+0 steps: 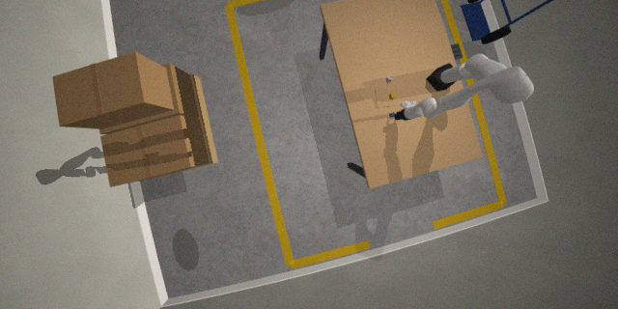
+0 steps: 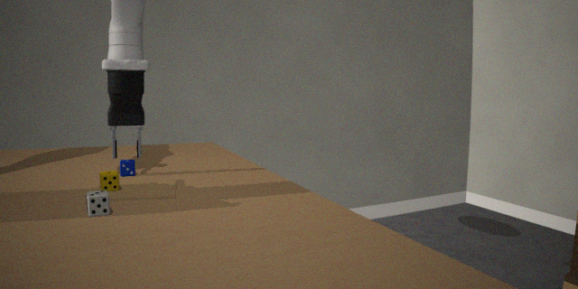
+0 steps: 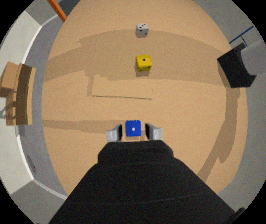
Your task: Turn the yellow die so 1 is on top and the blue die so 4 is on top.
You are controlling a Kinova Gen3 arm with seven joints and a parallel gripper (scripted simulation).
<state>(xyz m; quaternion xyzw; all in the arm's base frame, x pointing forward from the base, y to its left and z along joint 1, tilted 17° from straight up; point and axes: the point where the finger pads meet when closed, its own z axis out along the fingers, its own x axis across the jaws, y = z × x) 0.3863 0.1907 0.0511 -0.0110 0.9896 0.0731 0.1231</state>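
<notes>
Now: hand 4 cm above the blue die. From my hand the other things lie so: white die (3 cm behind, 27 cm to the right, 4 cm below); tan mat (2 cm ahead, 14 cm to the right, 5 cm below); yellow die (2 cm behind, 14 cm to the right, 4 cm below).
</notes>
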